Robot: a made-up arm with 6 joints. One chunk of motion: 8 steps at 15 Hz.
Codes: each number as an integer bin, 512 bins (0 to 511) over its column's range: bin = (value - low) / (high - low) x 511, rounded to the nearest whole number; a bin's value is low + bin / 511 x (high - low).
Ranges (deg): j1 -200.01..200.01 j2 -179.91..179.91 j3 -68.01..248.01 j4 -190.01..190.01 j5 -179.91..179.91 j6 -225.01..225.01
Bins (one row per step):
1: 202 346 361 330 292 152
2: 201 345 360 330 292 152
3: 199 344 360 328 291 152
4: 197 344 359 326 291 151
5: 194 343 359 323 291 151
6: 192 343 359 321 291 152
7: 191 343 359 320 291 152
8: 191 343 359 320 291 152
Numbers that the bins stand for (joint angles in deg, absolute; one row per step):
1: -41.88 63.73 155.24 55.40 25.70 -91.15
2: -42.66 63.02 154.63 55.40 25.70 -91.15
3: -44.23 62.32 154.63 53.92 25.00 -91.15
4: -45.79 62.32 154.01 52.43 25.00 -92.03
5: -48.14 61.61 154.01 50.20 25.00 -92.03
6: -49.71 61.61 154.01 48.71 25.00 -91.15
7: -50.49 61.61 154.01 47.97 25.00 -91.15
8: -50.49 61.61 154.01 47.97 25.00 -91.15

